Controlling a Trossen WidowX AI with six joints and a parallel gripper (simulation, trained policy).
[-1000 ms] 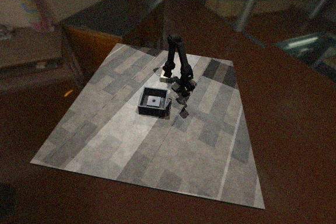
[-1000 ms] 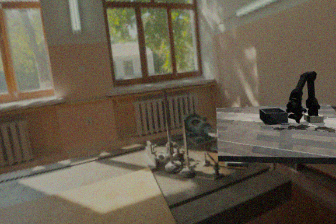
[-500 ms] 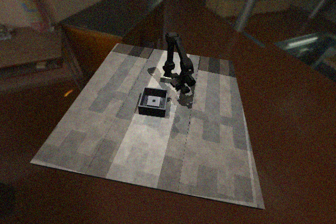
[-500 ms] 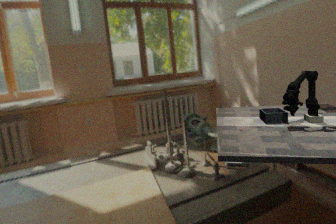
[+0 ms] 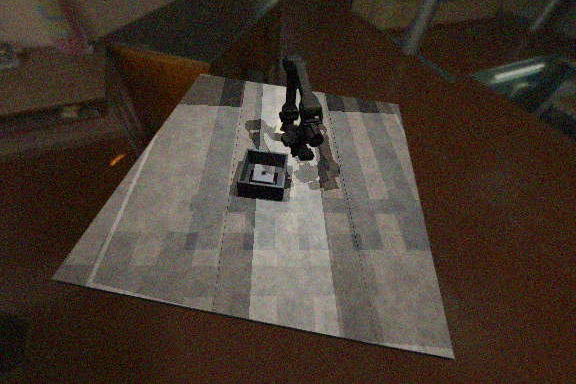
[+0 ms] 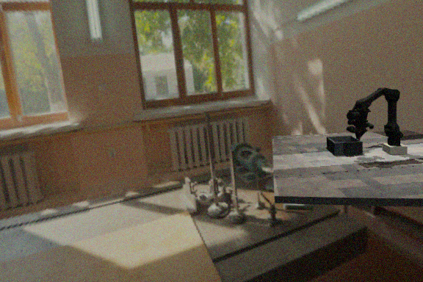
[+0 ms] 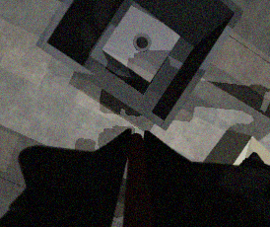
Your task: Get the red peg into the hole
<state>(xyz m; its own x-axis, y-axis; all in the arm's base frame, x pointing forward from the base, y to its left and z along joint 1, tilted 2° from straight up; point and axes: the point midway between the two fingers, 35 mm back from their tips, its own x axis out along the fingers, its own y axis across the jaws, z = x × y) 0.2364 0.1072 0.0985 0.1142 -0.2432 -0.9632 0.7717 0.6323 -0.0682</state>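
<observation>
My gripper tip is now 80 mm short of the pale plate, 100 mm to the left of it and 80 mm above it. Round my gripper tip: dark box 80 mm ahead, 100 mm to the right, 100 mm below; red peg 10 mm behind, 10 mm to the left, 30 mm above.
</observation>
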